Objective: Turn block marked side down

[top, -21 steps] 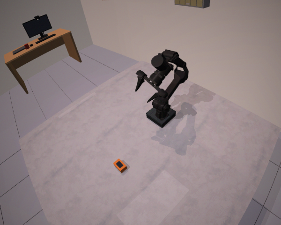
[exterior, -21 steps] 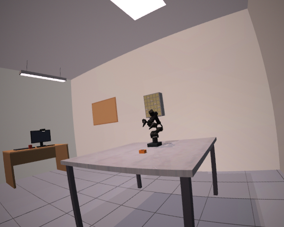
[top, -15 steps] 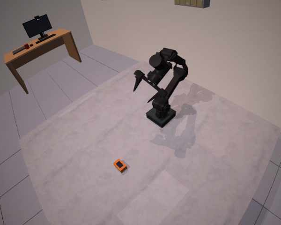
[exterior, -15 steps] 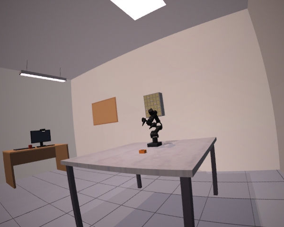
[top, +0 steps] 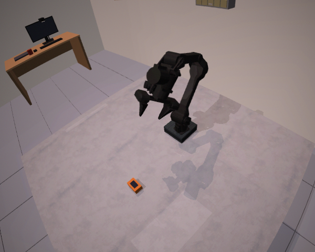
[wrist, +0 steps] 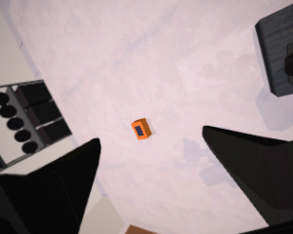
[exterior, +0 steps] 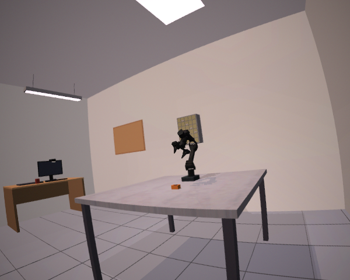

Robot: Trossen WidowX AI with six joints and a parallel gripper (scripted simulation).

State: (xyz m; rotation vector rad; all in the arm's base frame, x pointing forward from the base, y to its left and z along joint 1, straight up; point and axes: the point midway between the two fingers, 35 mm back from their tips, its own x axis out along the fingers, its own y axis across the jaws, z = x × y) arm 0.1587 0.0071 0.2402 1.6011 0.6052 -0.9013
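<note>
Right now my gripper tip is 200 mm short of the orange block, 90 mm to the right of it and 230 mm above it.
</note>
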